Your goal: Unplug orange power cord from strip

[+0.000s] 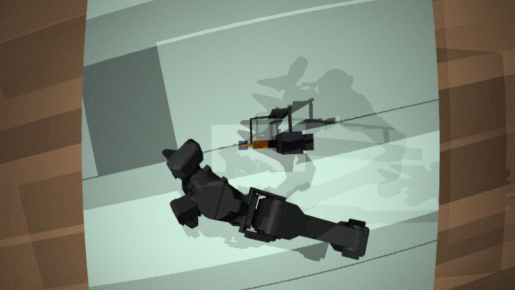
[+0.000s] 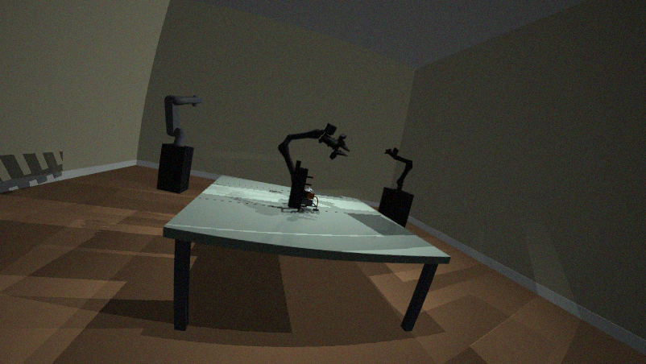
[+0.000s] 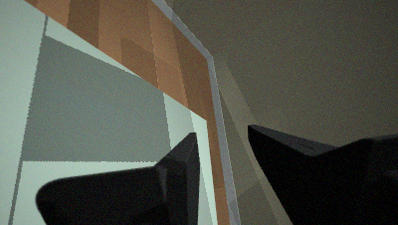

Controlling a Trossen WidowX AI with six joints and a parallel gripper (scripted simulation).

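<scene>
My gripper tip is 300 mm above the orange plug, 210 mm to the left of it and 40 mm short of it. The rest, counted from my gripper tip: power strip 280 mm to the right, 270 mm below, 40 mm ahead.
</scene>
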